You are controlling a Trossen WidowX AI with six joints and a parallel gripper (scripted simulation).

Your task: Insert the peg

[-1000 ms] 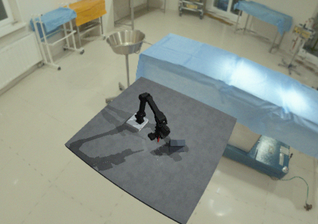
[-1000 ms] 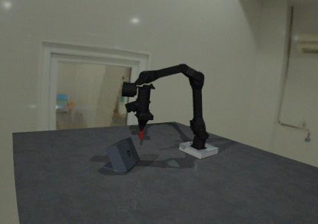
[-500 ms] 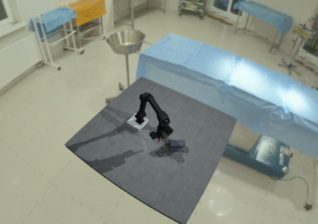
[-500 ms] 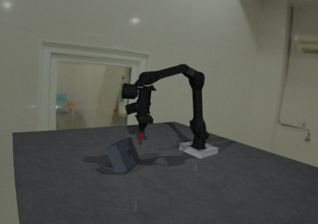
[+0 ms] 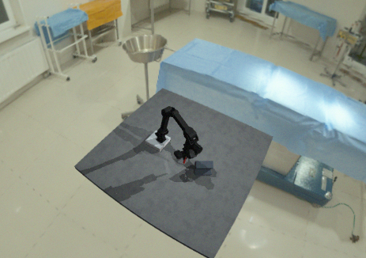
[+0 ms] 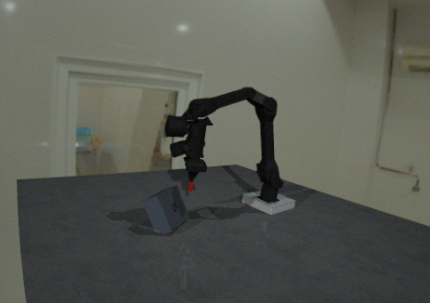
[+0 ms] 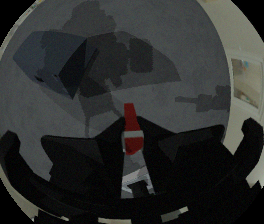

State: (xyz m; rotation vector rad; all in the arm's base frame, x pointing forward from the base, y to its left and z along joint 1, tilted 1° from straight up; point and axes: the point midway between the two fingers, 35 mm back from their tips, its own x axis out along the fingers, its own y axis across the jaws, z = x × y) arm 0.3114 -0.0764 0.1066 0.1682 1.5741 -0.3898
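My gripper tip is 120 mm short of the dark panel, 90 mm to the right of it and 60 mm above it. Round my gripper tip: thin red peg: 20 mm above.
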